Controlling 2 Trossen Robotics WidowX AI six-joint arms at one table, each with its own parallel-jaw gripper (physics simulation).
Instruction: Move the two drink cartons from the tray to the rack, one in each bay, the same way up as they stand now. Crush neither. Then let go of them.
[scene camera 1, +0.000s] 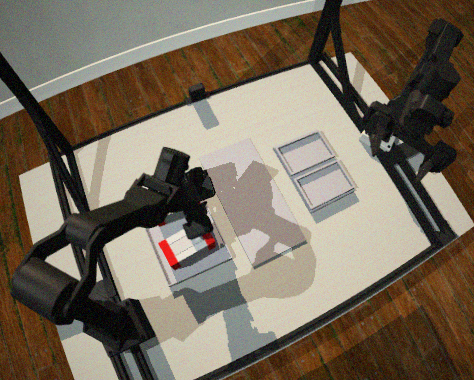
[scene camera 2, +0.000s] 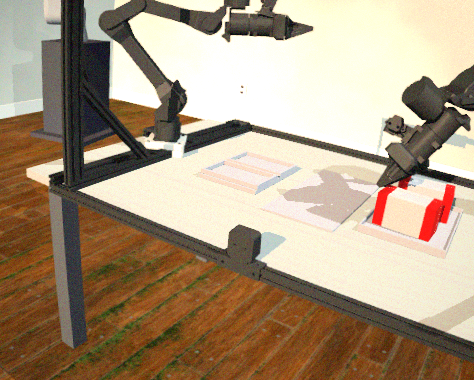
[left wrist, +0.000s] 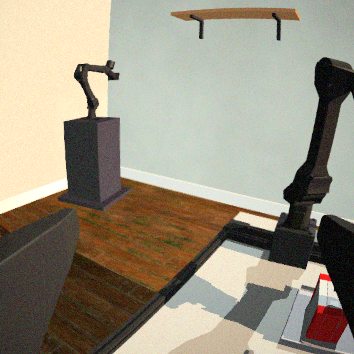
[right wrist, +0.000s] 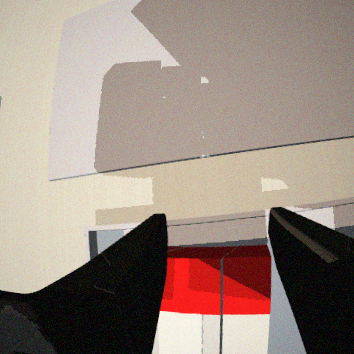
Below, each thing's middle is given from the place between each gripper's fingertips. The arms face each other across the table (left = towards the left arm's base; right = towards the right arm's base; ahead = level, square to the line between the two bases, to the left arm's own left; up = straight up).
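Pale grey mat (scene camera 1: 259, 215): 360 mm below my left hand, 130 mm to the right of it and 200 mm behind it.
Relative to my right hand, the pale grey mat is 7 cm below, 6 cm ahead of and 11 cm to the left of the hand.
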